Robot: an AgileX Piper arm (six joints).
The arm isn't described. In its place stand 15 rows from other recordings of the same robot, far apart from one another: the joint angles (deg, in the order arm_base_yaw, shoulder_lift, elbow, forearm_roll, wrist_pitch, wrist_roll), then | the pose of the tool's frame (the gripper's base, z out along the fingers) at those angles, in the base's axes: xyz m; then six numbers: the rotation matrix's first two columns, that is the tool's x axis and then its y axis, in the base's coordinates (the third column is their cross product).
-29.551, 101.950, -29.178, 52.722, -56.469, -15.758 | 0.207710, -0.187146, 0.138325, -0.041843, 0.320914, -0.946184, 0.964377, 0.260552, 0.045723
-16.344, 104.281, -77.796, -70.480, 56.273, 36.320 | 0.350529, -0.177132, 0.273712, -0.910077, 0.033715, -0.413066, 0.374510, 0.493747, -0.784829
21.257, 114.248, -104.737, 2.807, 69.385, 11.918 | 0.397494, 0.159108, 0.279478, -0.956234, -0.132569, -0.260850, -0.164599, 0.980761, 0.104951
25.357, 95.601, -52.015, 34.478, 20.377, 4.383 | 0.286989, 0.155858, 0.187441, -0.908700, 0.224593, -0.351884, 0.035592, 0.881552, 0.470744
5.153, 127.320, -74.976, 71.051, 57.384, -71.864 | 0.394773, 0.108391, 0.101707, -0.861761, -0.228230, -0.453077, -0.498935, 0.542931, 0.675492
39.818, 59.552, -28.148, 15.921, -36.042, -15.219 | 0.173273, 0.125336, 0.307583, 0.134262, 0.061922, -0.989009, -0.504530, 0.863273, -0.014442
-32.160, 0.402, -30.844, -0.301, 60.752, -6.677 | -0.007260, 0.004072, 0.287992, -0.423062, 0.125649, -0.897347, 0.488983, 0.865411, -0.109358
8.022, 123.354, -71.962, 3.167, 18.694, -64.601 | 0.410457, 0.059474, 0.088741, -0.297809, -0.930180, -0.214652, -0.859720, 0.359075, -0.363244
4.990, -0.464, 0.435, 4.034, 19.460, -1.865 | 0.052888, 0.006759, 0.180584, -0.251145, 0.012031, -0.967875, -0.101132, 0.994124, 0.038599
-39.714, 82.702, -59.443, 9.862, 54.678, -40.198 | 0.219267, -0.165597, 0.264364, -0.944764, 0.056428, -0.322858, 0.079890, 0.995004, -0.059875
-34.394, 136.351, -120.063, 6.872, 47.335, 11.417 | 0.440764, -0.292027, 0.185220, -0.530074, 0.697357, -0.482405, 0.698912, 0.681454, 0.217123
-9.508, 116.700, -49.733, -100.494, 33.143, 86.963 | 0.329646, -0.104813, 0.083931, -0.898456, -0.078158, -0.432050, 0.209319, 0.788757, -0.577969
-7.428, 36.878, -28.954, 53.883, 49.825, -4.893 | 0.111736, 0.042076, 0.288583, -0.715969, 0.566279, -0.408310, 0.056251, 0.629752, 0.774757
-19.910, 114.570, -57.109, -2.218, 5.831, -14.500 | 0.348304, -0.126534, 0.100914, -0.864572, 0.007399, -0.502454, 0.098086, 0.983144, -0.154298
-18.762, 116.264, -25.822, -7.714, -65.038, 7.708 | 0.274331, -0.081492, 0.079157, -0.315911, 0.188396, -0.929896, 0.236541, 0.964779, 0.115103
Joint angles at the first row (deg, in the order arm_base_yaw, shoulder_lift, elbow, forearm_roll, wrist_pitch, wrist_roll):
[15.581 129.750 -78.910 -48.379 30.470 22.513]
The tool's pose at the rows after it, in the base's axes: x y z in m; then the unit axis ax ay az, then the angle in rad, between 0 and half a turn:
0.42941, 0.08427, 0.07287, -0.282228, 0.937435, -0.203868, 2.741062
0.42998, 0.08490, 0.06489, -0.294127, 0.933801, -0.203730, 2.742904
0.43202, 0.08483, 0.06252, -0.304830, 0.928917, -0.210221, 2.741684
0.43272, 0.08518, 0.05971, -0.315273, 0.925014, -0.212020, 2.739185
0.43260, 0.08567, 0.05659, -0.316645, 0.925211, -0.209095, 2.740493
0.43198, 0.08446, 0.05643, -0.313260, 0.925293, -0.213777, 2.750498
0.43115, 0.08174, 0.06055, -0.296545, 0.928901, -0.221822, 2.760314
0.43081, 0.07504, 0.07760, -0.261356, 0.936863, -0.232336, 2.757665
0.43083, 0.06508, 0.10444, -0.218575, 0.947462, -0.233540, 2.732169
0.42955, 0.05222, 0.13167, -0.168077, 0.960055, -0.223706, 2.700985
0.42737, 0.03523, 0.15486, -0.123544, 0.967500, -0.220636, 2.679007
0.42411, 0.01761, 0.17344, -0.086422, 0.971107, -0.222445, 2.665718
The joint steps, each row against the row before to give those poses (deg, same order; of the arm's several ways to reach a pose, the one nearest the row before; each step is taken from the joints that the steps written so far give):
[0.000 0.207 -0.002 -2.691 -1.610 1.956]
[0.000 1.129 0.002 -1.432 -1.026 0.322]
[0.000 0.609 -0.428 -1.547 -0.058 0.047]
[0.000 0.441 -0.022 -1.188 -0.571 0.004]
[-0.001 0.407 -0.002 0.003 -0.436 0.065]
[0.001 0.024 0.002 -0.058 0.843 0.184]
[-0.052 -0.543 -0.002 0.226 1.830 1.081]
[-0.490 -2.297 0.001 1.257 2.921 1.237]
[-1.160 -3.701 -0.002 2.570 2.108 0.324]
[-1.748 -3.883 0.002 3.733 1.289 0.019]
[-2.215 -3.301 -0.002 2.419 1.361 -0.001]
[-2.258 -2.687 0.053 1.433 1.332 -0.001]

